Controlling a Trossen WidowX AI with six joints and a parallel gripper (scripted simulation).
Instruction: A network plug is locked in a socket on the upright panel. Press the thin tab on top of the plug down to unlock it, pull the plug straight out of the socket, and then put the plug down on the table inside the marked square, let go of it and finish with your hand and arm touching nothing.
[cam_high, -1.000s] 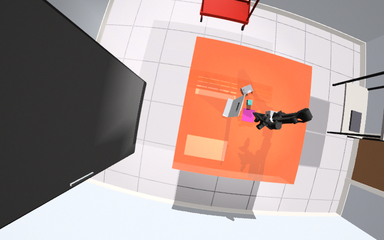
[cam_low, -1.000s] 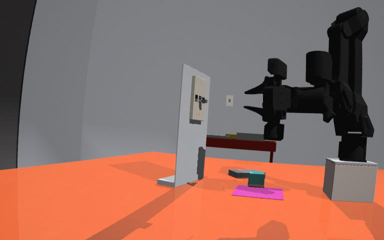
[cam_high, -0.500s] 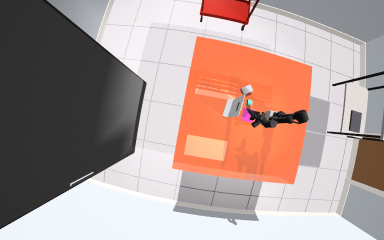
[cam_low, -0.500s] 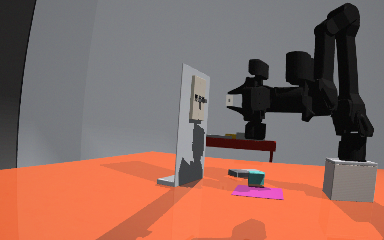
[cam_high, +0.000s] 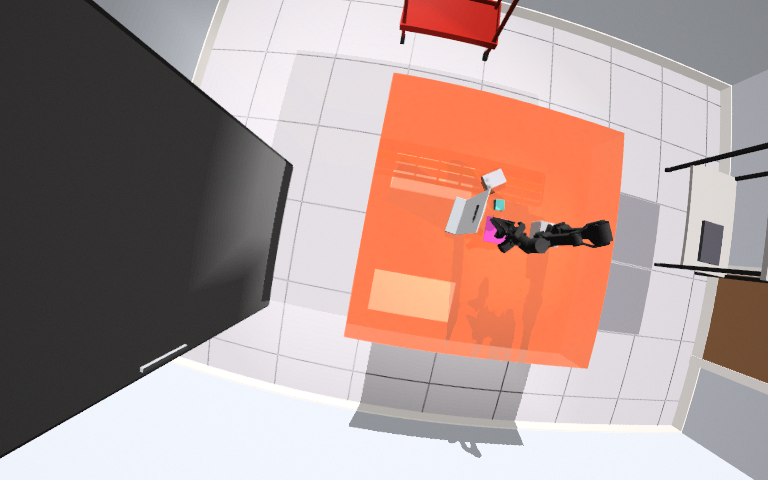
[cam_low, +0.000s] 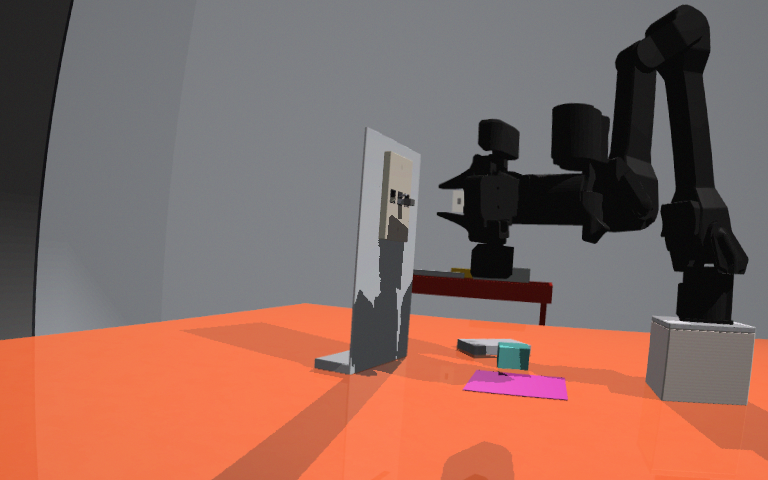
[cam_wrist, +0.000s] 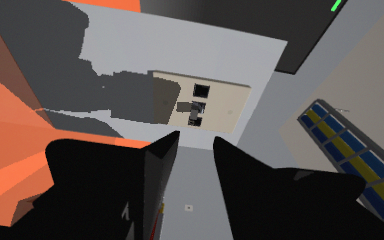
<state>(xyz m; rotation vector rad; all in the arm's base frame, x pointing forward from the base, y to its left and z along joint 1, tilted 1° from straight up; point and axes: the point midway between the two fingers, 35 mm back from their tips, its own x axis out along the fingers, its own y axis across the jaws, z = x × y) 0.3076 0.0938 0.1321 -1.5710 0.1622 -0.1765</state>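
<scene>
Right now my gripper tip is 50 mm short of the grey network plug. The rest, counted from my gripper tip: flat grey block (20 mm behind, 230 mm to the right, 220 mm below); pink marked square (120 mm behind, 10 mm to the right, 220 mm below); upright panel (70 mm ahead, 90 mm below).
</scene>
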